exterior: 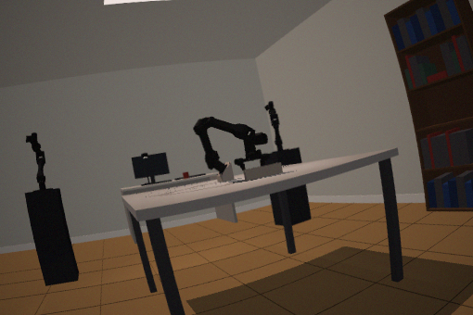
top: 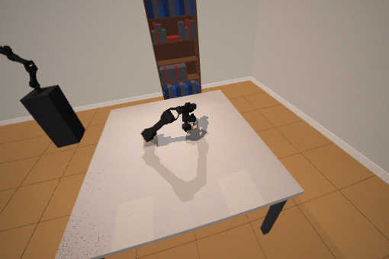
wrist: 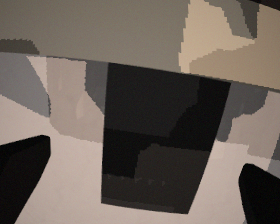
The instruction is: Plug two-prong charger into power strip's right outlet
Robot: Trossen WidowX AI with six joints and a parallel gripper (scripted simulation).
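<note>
My gripper tip is 40 mm short of the two-prong charger, 10 mm to the left of it and 10 mm below it.
</note>
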